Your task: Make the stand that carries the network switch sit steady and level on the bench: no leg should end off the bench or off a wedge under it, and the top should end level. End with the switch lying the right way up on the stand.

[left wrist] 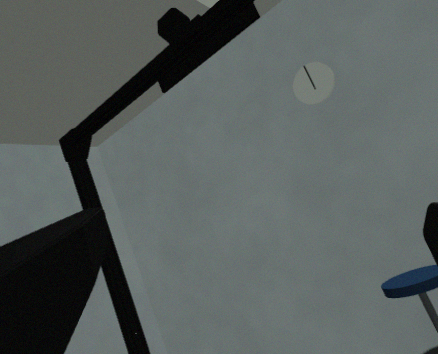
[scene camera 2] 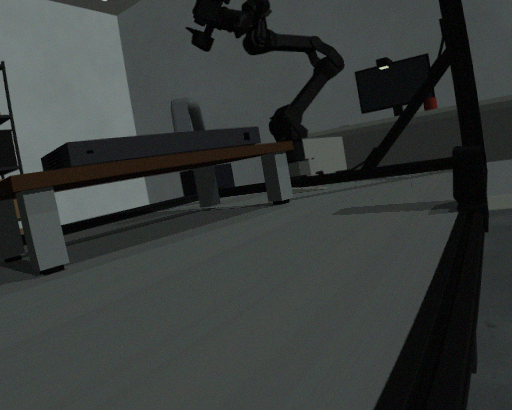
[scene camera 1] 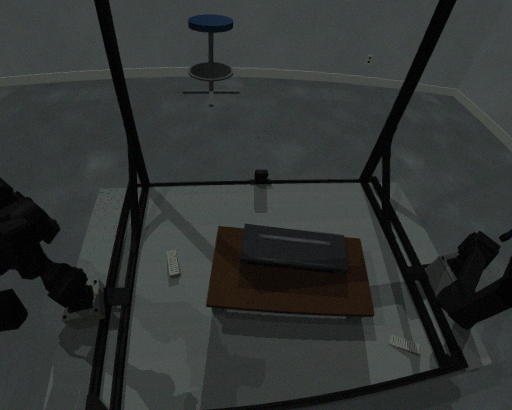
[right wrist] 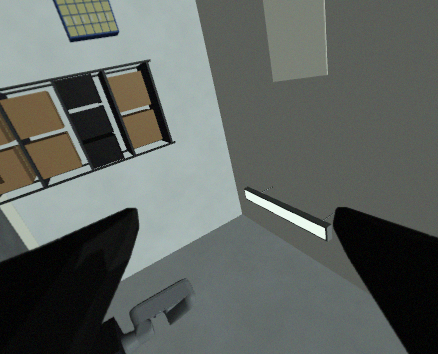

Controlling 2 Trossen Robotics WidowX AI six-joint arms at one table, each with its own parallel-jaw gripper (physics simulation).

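Note:
The stand has a brown top and pale legs and stands mid-bench. The dark grey network switch lies flat on its top, towards the far side. One white ribbed wedge lies on the bench left of the stand. Another wedge lies at the front right. My right gripper is open and empty, raised high and aimed at the wall and ceiling. My left gripper is open; only one finger shows, aimed at the wall. Both arm bases sit at the bench's sides.
Black frame posts and rails ring the bench, with a small camera on the far rail. A blue stool stands on the floor beyond. A monitor is behind the right arm's base.

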